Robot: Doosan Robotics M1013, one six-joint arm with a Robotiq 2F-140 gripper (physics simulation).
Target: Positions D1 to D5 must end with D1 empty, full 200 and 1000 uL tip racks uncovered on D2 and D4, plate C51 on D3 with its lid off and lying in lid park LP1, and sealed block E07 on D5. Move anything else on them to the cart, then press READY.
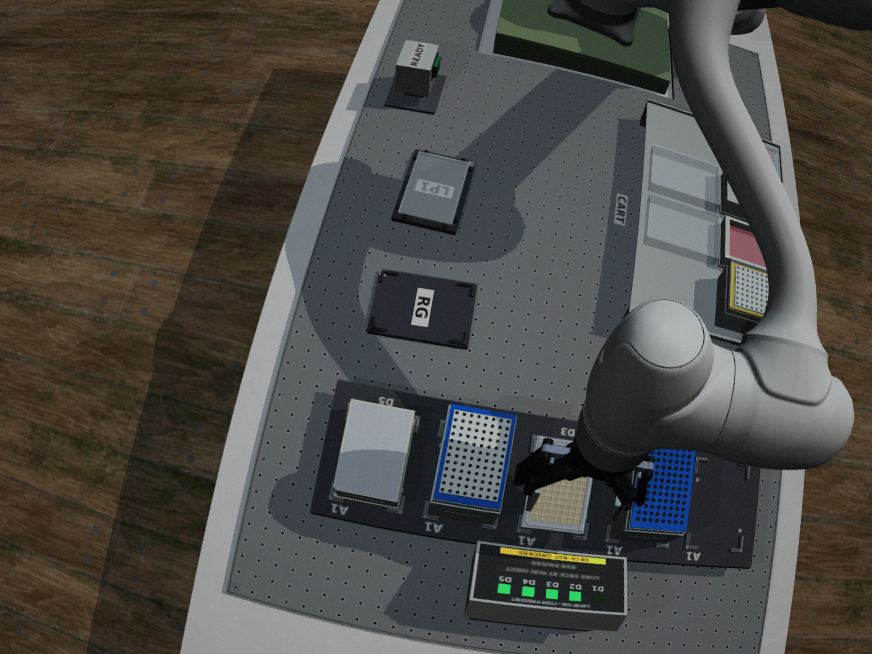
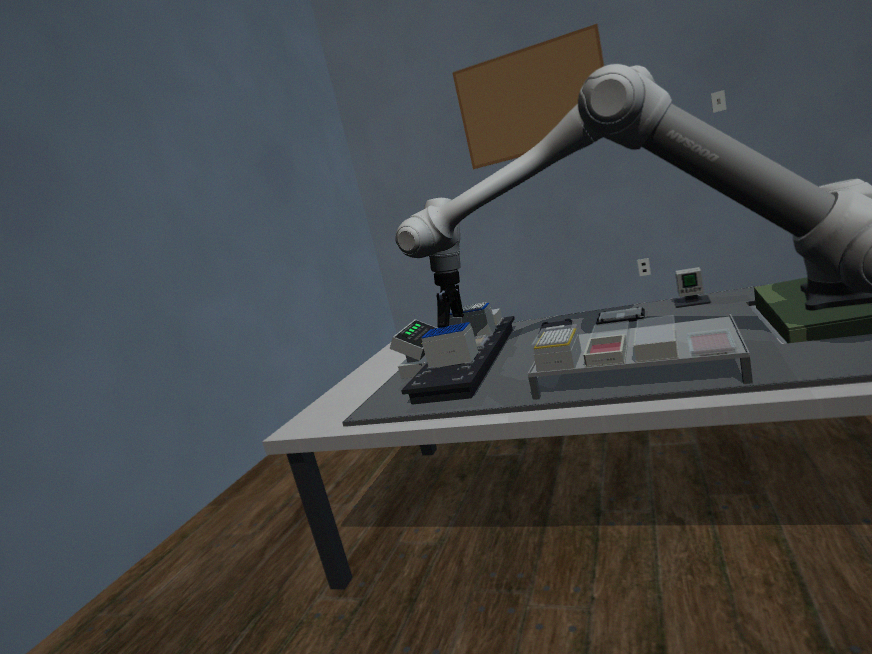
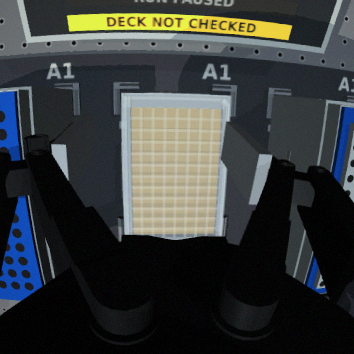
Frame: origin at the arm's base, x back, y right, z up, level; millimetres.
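Seen in the pictures: gripper, fingertip midpoint: (image 1: 568, 507) (image 3: 158, 136); arm's base at its link origin: (image 1: 597, 7) (image 2: 847, 293).
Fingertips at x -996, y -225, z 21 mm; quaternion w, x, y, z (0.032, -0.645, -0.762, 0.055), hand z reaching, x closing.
Pixels of each thing's middle, then the offset from my fingertips to it. "spot": a spot on its surface instead.
- D3 plate at the middle of its body: (image 3: 174, 174) (image 1: 560, 485) dy +20, dx +29, dz -11 mm
- blue rack at the middle of its body: (image 1: 653, 491) (image 2: 449, 345) dy -103, dx +51, dz +28 mm
- blue-edged rack at the middle of its body: (image 3: 338, 186) (image 1: 472, 465) (image 2: 471, 321) dy +140, dx +1, dz +28 mm
- smooth pale block at the middle of its body: (image 1: 374, 454) dy +261, dx -26, dz +0 mm
- clear lid-like piece at the middle of its body: (image 1: 434, 187) (image 2: 620, 314) dy +356, dx +420, dz -54 mm
- yellow-edged rack at the middle of its body: (image 1: 762, 295) (image 2: 555, 338) dy -191, dx +398, dz +50 mm
- pink plate at the middle of its body: (image 1: 753, 250) (image 2: 605, 350) dy -175, dx +505, dz +8 mm
- RG nest at the middle of its body: (image 1: 422, 307) (image 2: 555, 327) dy +293, dx +220, dz -61 mm
- READY box at the middle of its body: (image 1: 416, 73) (image 2: 689, 286) dy +473, dx +619, dz -16 mm
- status panel at a spot on its surface: (image 1: 549, 612) spot: dy -21, dx -155, dz +65 mm
My gripper (image 1: 583, 487) (image 2: 450, 320) (image 3: 158, 136) is open and empty, pointing down, with its fingers on either side above the D3 plate (image 1: 559, 506) (image 3: 175, 170). That plate shows tan wells inside a clear rim; I cannot tell whether a clear lid covers it. A blue rack (image 1: 663, 492) (image 2: 450, 344) (image 3: 10, 250) with blue top stands on D2. A blue-edged rack (image 1: 475, 454) with pale top stands on D4. A smooth pale block (image 1: 373, 450) sits on D5. D1 (image 1: 719, 506) is empty. A clear lid-like piece (image 1: 433, 204) lies in LP1. Item codes are unreadable.
The cart (image 1: 662, 288) (image 2: 746, 369) holds a yellow-edged rack (image 1: 748, 288) (image 2: 555, 346), a pink plate (image 1: 743, 244) (image 2: 605, 348) and other pale pieces. The RG nest (image 1: 394, 309), READY box (image 1: 416, 63) (image 2: 689, 283) and status panel (image 1: 549, 612), reading DECK NOT CHECKED, stand around.
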